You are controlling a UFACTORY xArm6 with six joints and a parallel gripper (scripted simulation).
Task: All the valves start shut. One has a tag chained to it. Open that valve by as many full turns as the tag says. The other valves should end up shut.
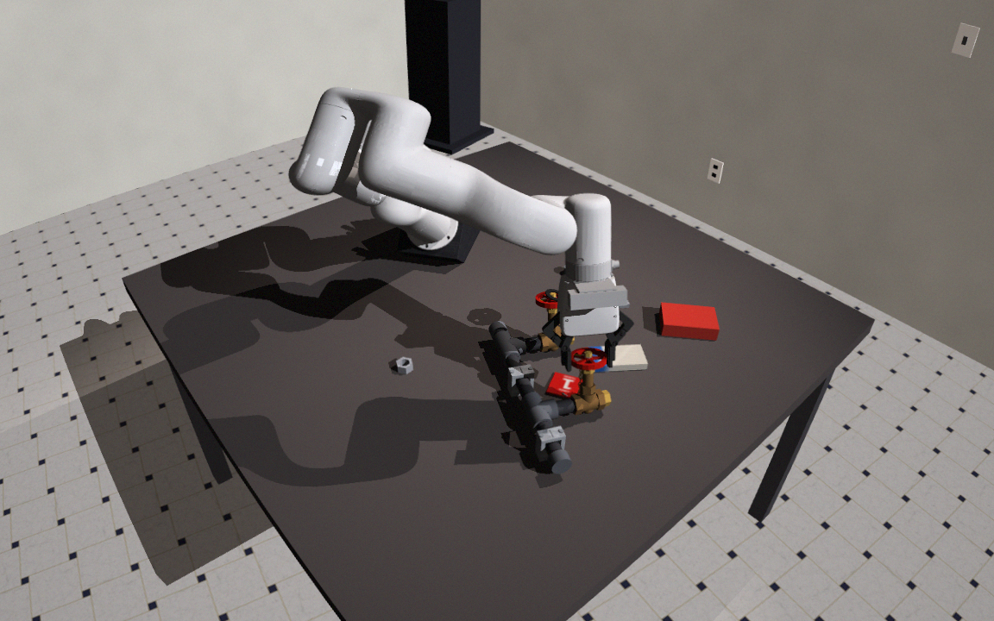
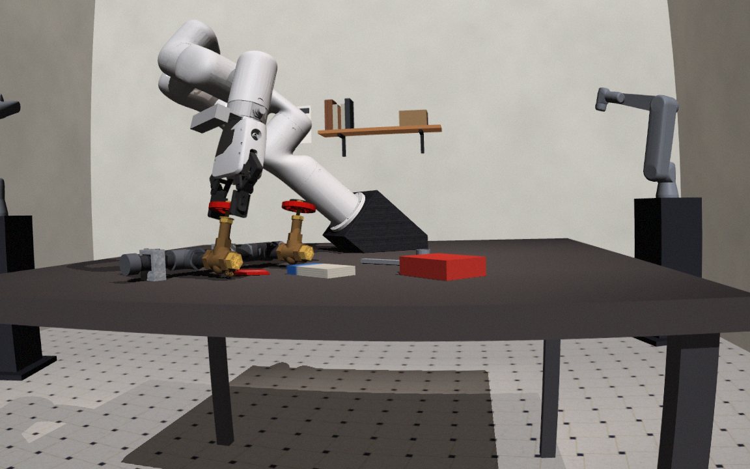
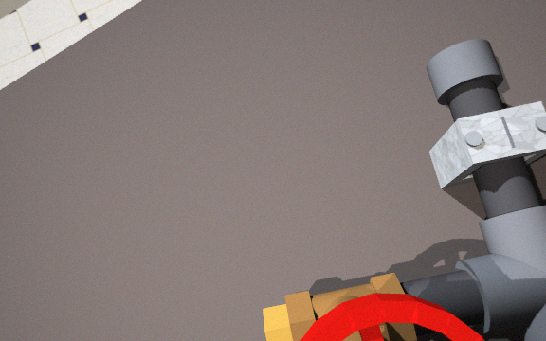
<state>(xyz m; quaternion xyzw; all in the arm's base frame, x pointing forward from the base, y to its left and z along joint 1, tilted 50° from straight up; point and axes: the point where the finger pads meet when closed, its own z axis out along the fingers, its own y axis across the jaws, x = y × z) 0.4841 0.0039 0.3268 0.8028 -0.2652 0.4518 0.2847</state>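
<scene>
Now: hand 5 cm past the red tag, 2 cm to the right of it and 11 cm above it. Also, from my hand: grey nut: 33 cm behind, 11 cm to the right, 11 cm below; then cable-tie box: 15 cm to the left, 11 cm below; then grey flat tool: 12 cm behind, 31 cm to the left, 11 cm below.
</scene>
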